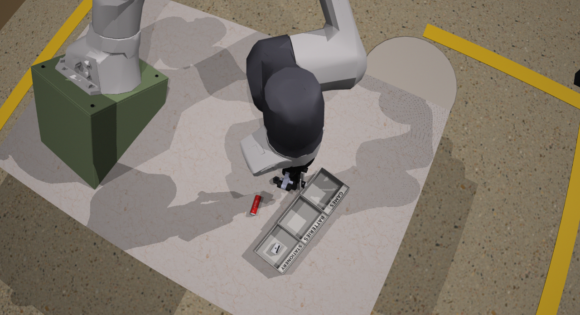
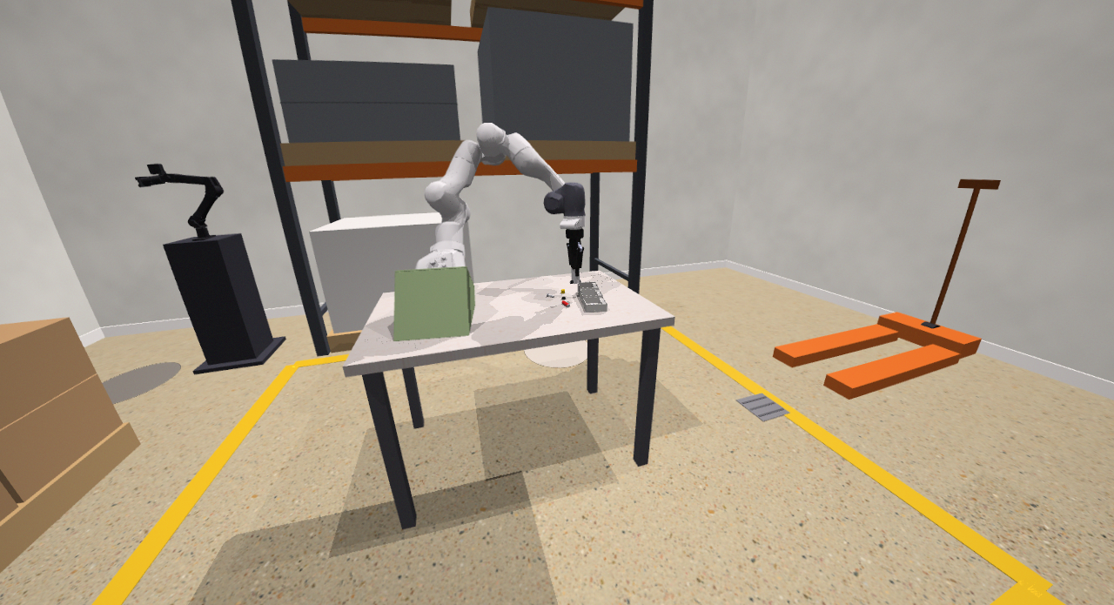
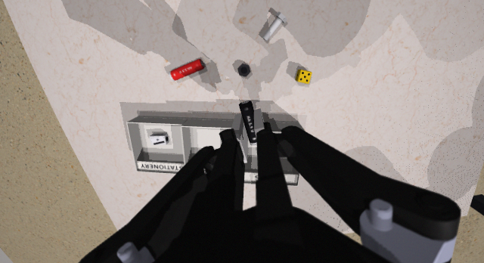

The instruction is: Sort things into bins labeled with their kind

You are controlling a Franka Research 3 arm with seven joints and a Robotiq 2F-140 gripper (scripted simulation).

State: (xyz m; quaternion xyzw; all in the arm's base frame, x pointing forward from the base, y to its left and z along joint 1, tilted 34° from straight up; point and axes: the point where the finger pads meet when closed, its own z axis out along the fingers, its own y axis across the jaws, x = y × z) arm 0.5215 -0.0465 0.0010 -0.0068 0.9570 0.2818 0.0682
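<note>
Now: hand 90 mm above the red battery, 80 mm to the left of it and 70 mm past it. The rest, counted from my hand: black nut: 100 mm below, 60 mm behind; then black battery: 30 mm below; then yellow die: 90 mm below, 80 mm to the left, 30 mm behind.
</note>
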